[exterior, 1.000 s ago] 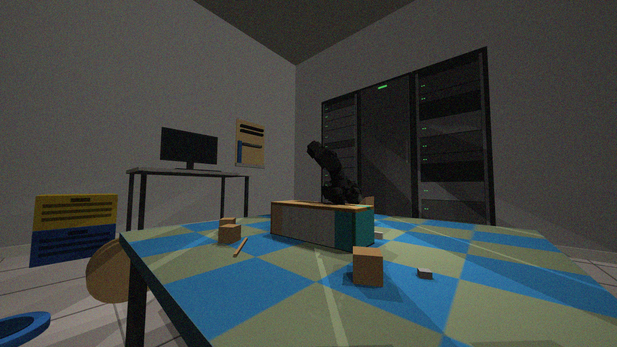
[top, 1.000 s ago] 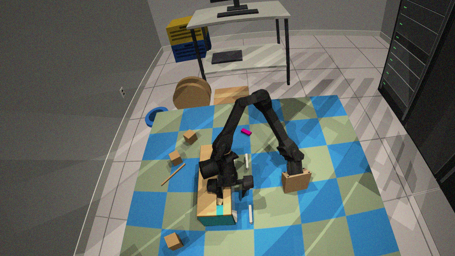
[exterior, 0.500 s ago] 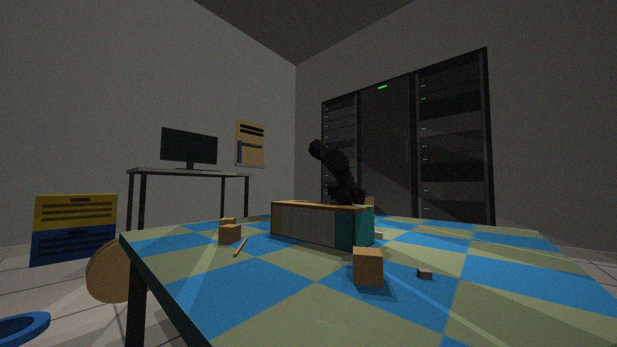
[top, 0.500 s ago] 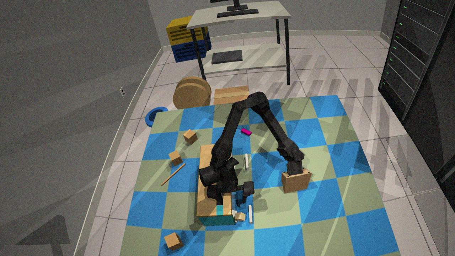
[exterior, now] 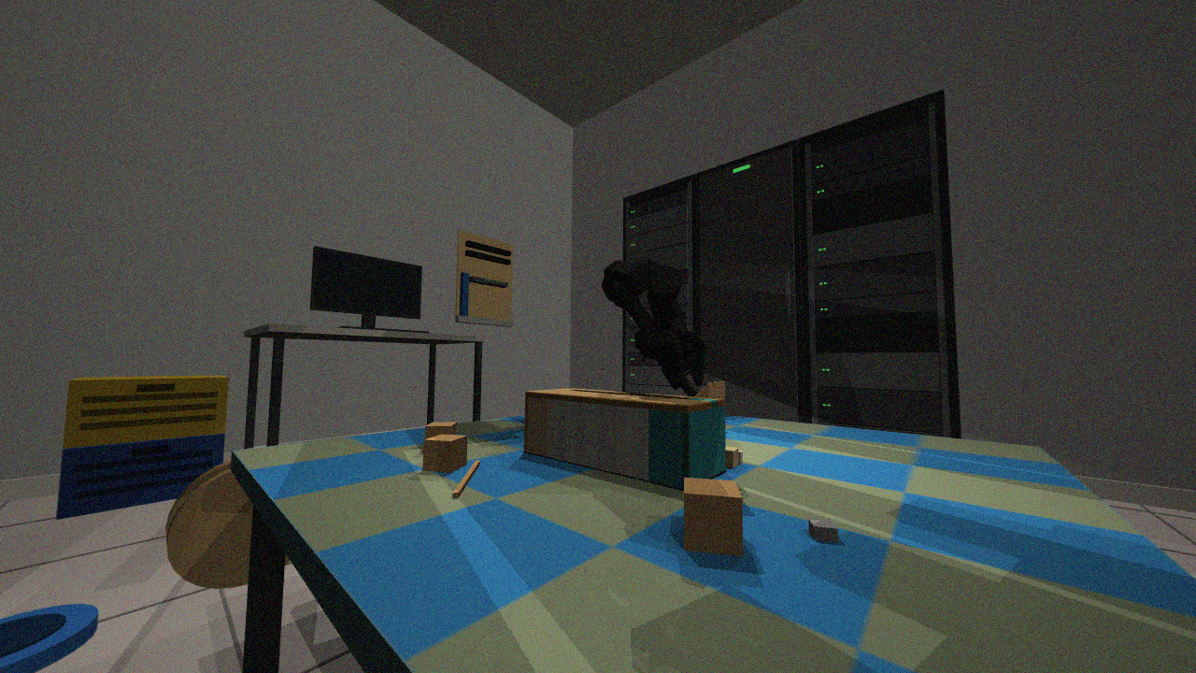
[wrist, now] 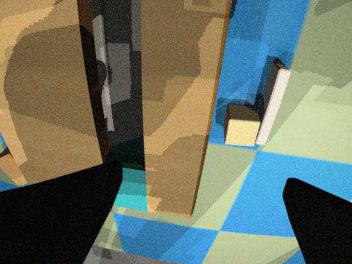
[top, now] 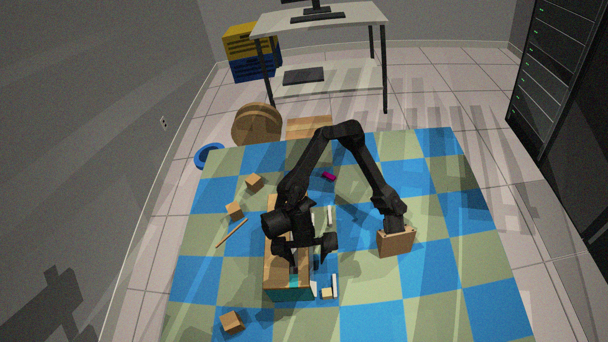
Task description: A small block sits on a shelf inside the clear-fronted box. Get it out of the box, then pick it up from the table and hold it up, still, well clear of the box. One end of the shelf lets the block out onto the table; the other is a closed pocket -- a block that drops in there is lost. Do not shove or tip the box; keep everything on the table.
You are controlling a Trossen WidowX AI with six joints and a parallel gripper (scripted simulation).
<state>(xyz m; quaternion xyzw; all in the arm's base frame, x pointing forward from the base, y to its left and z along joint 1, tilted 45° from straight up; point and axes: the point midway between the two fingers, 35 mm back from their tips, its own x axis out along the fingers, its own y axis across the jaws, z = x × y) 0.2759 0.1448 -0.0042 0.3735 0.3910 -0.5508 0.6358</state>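
Now: gripper tip 5 cm past the tan block, 5 cm to the right of it and 13 cm above it. Round my gripper tip: long tan box 4 cm ahead, 13 cm to the right, 9 cm below; small metal piece 17 cm ahead, 26 cm to the left, 14 cm below; thin stick 33 cm ahead, 23 cm to the right, 14 cm below.
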